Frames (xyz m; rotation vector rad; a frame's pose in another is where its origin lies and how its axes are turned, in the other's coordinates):
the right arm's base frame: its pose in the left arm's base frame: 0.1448 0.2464 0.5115 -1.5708 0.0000 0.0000
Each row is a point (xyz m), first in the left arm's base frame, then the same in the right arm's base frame.
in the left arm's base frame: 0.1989 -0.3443 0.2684
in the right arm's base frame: 0.0541 0.2431 -0.5907
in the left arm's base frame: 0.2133 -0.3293 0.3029
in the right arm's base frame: 0.0685 0.2086 -0.5757
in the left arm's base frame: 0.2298 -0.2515 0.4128
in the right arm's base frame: 0.0850 0.0987 -0.4979
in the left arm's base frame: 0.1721 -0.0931 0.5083
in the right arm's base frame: 0.0273 0.0032 -0.3395
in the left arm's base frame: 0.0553 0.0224 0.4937
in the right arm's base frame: -0.0895 0.0178 -0.2240
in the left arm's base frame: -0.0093 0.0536 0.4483
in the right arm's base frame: -0.1541 0.0632 -0.1928
